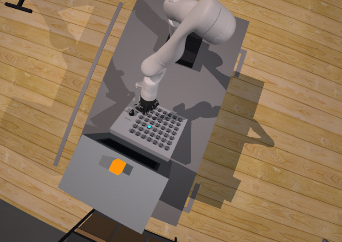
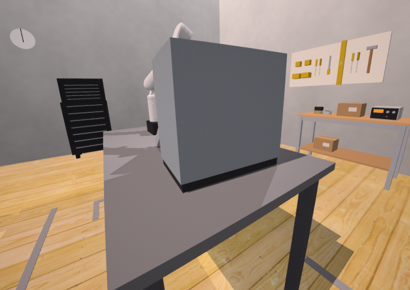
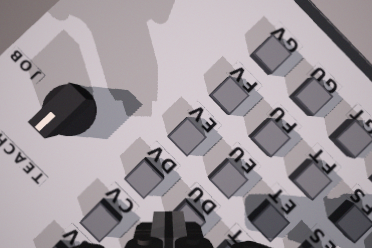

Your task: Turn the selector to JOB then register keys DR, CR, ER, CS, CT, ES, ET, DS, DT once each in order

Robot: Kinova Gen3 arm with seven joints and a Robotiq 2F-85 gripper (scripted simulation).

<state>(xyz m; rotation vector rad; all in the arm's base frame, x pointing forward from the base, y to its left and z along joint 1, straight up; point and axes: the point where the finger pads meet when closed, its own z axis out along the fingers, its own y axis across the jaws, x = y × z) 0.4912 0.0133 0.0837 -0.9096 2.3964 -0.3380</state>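
My hand is 8 cm to the left of the black selector knob, 4 cm above it and 3 cm short of it. Round my hand: grey keypad panel (9 cm below, 6 cm ahead, 3 cm to the left).
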